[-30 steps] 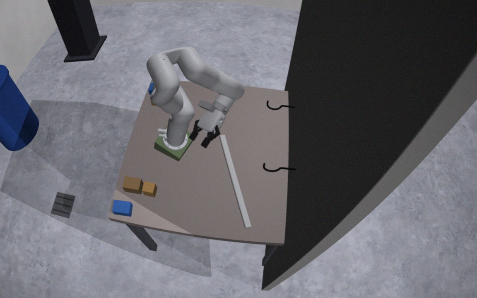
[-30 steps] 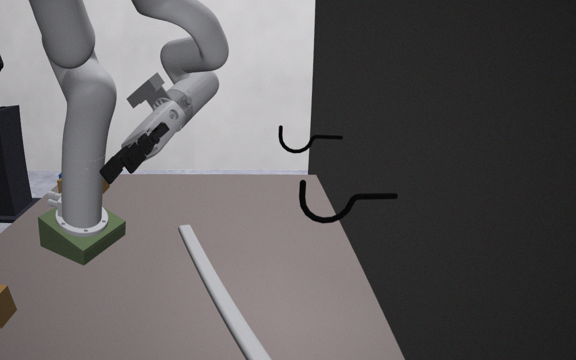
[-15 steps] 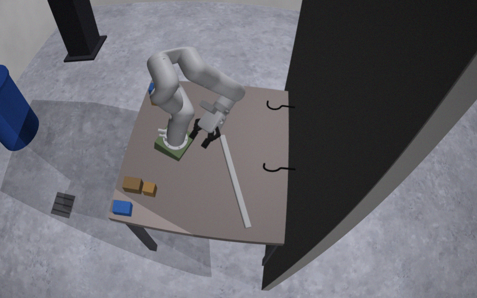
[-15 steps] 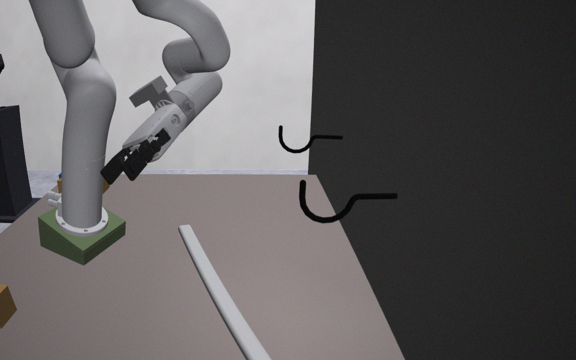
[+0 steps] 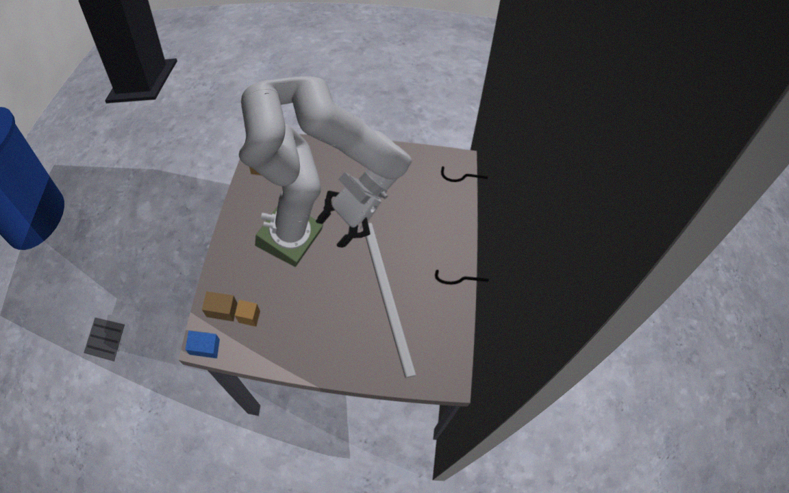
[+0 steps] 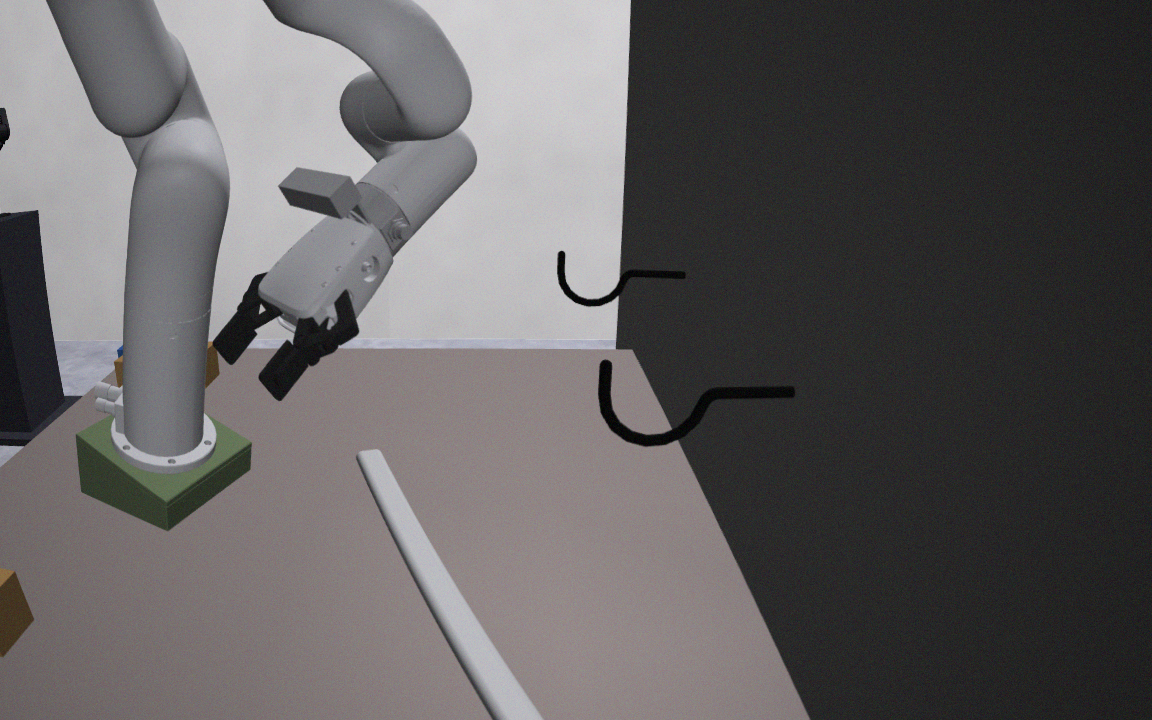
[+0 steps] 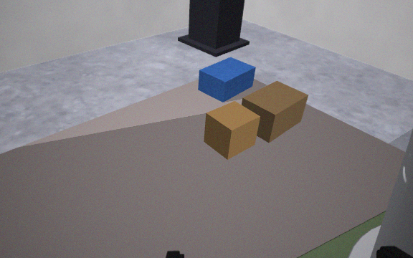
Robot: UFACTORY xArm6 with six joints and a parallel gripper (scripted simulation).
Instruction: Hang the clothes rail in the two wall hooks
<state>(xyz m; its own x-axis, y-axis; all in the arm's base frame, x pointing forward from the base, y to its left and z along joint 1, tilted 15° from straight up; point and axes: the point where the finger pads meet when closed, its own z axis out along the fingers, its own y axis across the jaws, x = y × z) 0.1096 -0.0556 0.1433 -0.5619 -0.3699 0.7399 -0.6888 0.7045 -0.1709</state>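
My gripper is now 16 cm short of the clothes rail, 15 cm above it and 10 cm to the left of it. From my hand the other things lie so: dark wall panel: 44 cm ahead, 26 cm above, 4 cm to the left.
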